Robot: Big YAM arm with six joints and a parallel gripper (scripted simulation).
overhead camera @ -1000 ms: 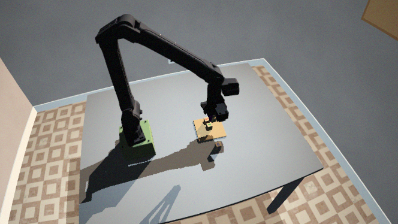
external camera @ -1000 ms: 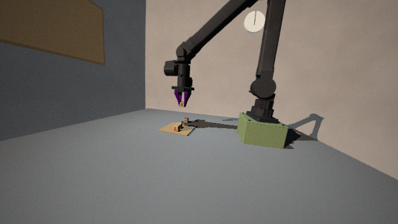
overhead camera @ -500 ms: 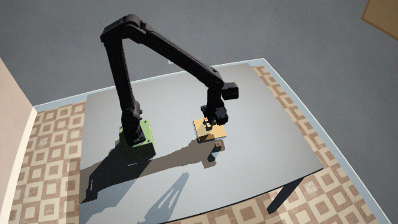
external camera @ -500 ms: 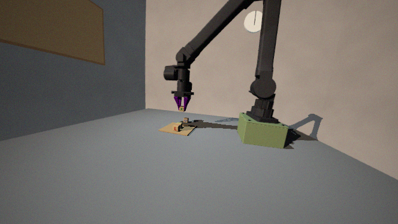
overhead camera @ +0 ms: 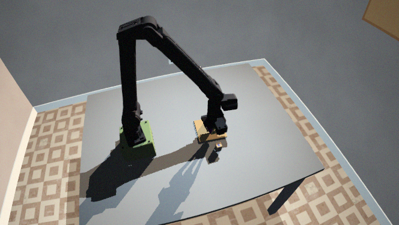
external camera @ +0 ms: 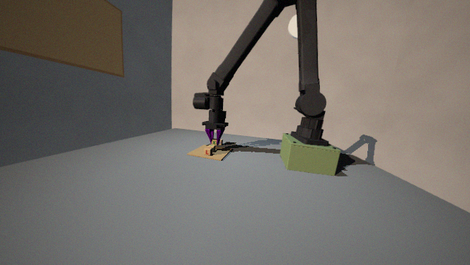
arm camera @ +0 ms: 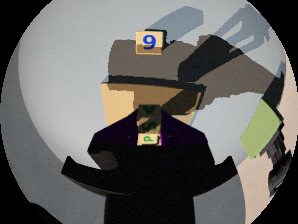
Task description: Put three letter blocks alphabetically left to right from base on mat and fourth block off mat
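My hand is 4 cm to the right of the block, 1 cm short of it and 1 cm above it. Also, from my hand: tan mat (4 cm to the left, 3 cm below, 1 cm ahead).
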